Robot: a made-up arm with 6 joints.
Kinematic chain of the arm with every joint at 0, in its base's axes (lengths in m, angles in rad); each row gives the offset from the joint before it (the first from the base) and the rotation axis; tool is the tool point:
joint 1: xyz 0 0 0.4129 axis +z
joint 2: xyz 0 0 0 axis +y
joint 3: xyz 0 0 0.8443 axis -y
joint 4: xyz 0 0 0 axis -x
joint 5: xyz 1.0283 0 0 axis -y
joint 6: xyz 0 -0.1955 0 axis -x
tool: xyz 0 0 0
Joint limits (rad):
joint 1: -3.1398..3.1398
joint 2: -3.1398..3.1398
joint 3: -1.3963..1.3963
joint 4: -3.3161..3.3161
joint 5: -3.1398..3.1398
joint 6: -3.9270..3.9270
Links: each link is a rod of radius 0.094 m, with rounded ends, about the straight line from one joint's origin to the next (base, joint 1, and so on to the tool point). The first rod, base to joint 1, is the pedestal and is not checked.
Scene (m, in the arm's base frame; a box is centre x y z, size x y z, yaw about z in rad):
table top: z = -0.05
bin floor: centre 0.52 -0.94 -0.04 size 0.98 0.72 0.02 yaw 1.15
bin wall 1: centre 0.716 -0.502 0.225 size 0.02 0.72 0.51 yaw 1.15
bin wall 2: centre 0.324 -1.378 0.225 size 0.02 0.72 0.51 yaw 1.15
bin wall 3: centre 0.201 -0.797 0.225 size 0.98 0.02 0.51 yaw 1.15
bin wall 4: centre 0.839 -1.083 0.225 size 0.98 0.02 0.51 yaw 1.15
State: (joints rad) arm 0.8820 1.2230 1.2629 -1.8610 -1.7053 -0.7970
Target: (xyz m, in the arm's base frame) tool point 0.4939 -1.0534 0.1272
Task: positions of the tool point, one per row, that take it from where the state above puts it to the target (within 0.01 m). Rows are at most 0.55 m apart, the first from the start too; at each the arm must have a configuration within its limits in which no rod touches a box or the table.
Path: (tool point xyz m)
1: 1.4433 1.0342 0.6035
2: 1.6133 0.5538 0.6463
3: 1.6196 0.0639 0.6817
4: 1.4745 -0.3801 0.7082
5: 1.2082 -0.7317 0.7246
6: 0.8646 -0.9603 0.7295
7: 0.4939 -1.0534 0.7226
8: 0.5100 -1.0873 0.4245
9: 0.4939 -1.0534 0.1272

